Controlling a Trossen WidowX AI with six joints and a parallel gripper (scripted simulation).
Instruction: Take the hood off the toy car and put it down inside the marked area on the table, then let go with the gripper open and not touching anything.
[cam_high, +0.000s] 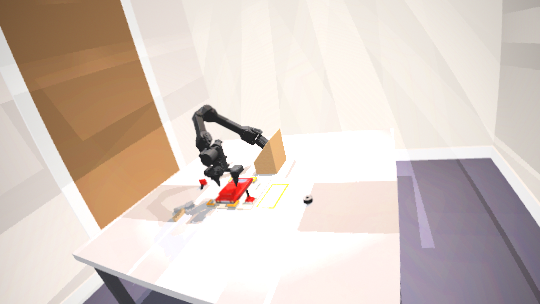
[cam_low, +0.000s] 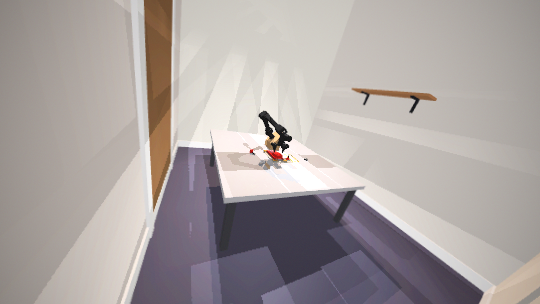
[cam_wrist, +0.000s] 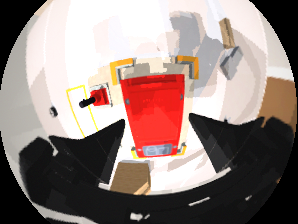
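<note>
Now: the red hood 2 cm below my gripper tip. From my gripper tip the other things lie so: small black wheel: 37 cm to the left, 5 cm below, 3 cm ahead; then tan piece: 19 cm to the right, 16 cm ahead, 5 cm below.
</note>
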